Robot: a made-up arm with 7 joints.
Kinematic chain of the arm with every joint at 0, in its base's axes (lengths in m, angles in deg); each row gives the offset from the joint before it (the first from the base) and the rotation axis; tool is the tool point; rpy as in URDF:
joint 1: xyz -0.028 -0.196 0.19 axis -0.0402 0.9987 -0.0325
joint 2: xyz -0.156 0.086 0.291 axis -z
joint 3: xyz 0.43 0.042 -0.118 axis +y
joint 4: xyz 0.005 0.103 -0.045 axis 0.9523 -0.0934 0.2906
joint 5: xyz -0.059 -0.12 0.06 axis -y
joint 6: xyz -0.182 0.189 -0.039 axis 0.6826 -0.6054 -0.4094
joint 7: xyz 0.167 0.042 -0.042 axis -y
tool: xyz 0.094 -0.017 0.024 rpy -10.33 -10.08 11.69
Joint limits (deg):
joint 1: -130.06..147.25
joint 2: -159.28..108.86
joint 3: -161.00..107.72
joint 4: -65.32..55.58
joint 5: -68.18..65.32
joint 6: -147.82..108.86
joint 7: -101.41..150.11
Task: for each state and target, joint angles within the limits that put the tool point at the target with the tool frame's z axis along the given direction. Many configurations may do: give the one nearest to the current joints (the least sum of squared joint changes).
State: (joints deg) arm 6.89 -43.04 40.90 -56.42 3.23 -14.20 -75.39
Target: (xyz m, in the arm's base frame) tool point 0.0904 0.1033 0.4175 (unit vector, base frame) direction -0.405 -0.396 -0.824
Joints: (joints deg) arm 37.02 -34.66 74.08 -65.32 -17.54 -16.89 -89.06
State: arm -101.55 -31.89 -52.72 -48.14 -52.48 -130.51 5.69
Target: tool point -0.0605 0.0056 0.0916 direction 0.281 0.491 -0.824
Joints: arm -76.65 -32.96 -40.01 -10.10 -56.95 -147.82 -13.97
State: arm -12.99 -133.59 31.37 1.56 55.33 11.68 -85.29
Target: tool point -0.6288 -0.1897 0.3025 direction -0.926 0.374 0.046
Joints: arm 3.43 -157.55 46.25 5.60 32.35 9.34 -95.44
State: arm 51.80 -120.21 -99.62 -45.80 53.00 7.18 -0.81
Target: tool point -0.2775 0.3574 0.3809 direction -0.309 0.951 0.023
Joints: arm 33.42 -96.79 -123.44 -6.91 58.43 55.28 41.31
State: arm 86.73 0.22 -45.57 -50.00 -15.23 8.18 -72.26
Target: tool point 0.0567 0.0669 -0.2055 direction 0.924 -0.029 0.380
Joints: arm 102.19 -1.92 -71.85 -31.76 -11.48 37.60 -63.45
